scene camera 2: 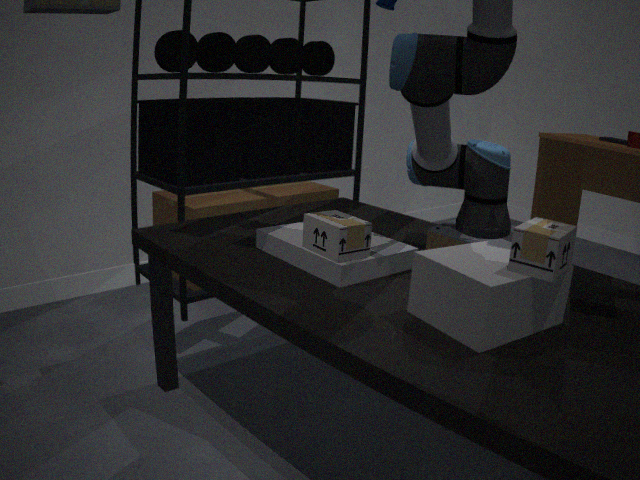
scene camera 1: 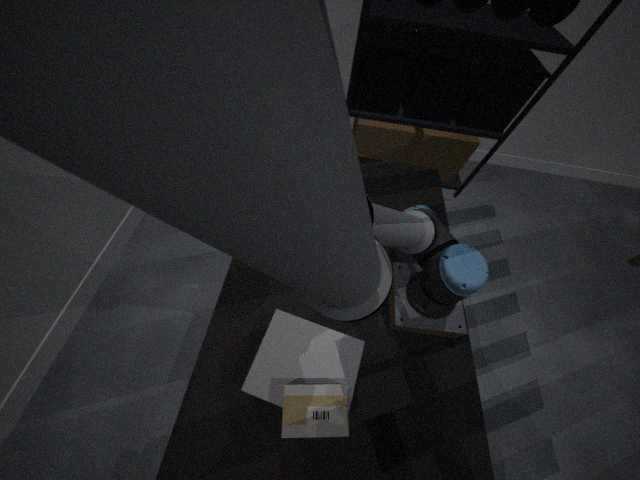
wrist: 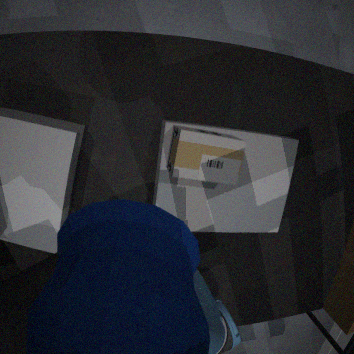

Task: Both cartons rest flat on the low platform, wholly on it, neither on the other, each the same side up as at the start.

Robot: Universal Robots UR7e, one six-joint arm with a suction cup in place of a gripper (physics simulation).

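Places are measured from the arm's base along level axes (x ahead, y left, z up), in centimetres.
Pixels of known places: hand, its tool point: (scene camera 2: 384, 6) (wrist: 126, 258); arm's base, origin of its link: (scene camera 2: 482, 229) (scene camera 1: 429, 294).
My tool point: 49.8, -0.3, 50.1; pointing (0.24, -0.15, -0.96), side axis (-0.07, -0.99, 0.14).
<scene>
For each thing: its top centre in the pictures, then the offset to it from my tool point, as dx, dy, dz. Level surfaces: height alone.
- low platform, centre of its top: (wrist: 229, 183) (scene camera 2: 335, 238) -16.5, -22.5, -52.1
- taller white block, centre of its top: (scene camera 2: 497, 259) (wrist: 15, 186) (scene camera 1: 306, 364) -11.6, +21.6, -44.9
- dark table, height of its surface: dz -56.9
One carton (scene camera 2: 337, 235) (wrist: 207, 160) rests flat, arrows up, wholly on the low platform (scene camera 2: 294, 256) (wrist: 270, 200). The other carton (scene camera 1: 315, 415) (scene camera 2: 541, 248) sits arrows up on the taller white block (scene camera 1: 273, 356) (scene camera 2: 454, 304) (wrist: 37, 165), near one edge; it does not show in the wrist view. The suction cup (scene camera 2: 386, 4) (wrist: 122, 250) is blue. It hangs high above the table with nothing held at it, its lower end at the top edge of the second scene view. The arm hides the low platform in the first scene view.
The dark table (scene camera 2: 361, 325) carries both supports and the arm's base (scene camera 1: 431, 322) (scene camera 2: 483, 219). A dark shelf rack (scene camera 1: 573, 50) (scene camera 2: 362, 103) stands at the table's far end. A brown desk (scene camera 2: 555, 170) stands behind the arm. The table separates the platform from the block.
</scene>
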